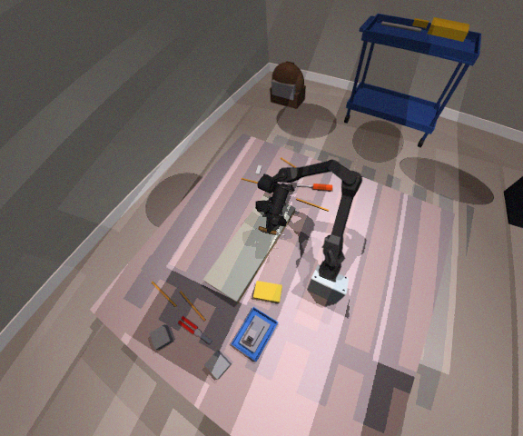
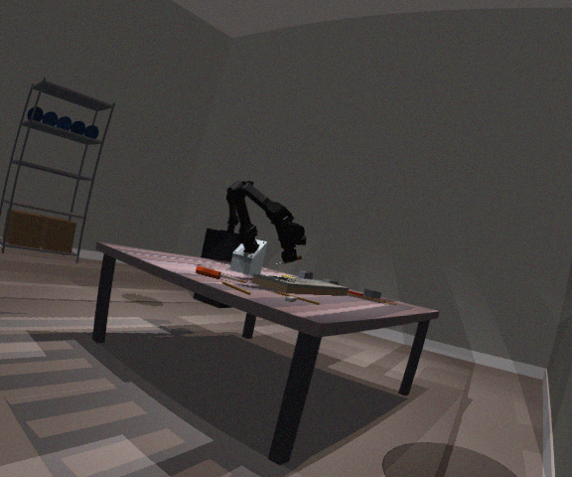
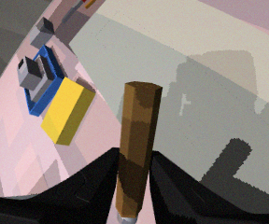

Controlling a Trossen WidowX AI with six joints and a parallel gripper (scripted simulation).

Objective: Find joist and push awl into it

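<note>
Now: the awl 30 mm behind my gripper tip, 10 mm to the right of it and 10 mm below it. Also, from my gripper tip: yellow block 220 mm to the left, 110 mm below, 80 mm behind; stud finder 400 mm to the left, 100 mm behind, 70 mm below; blue tray 390 mm to the left, 110 mm below, 100 mm behind.
</note>
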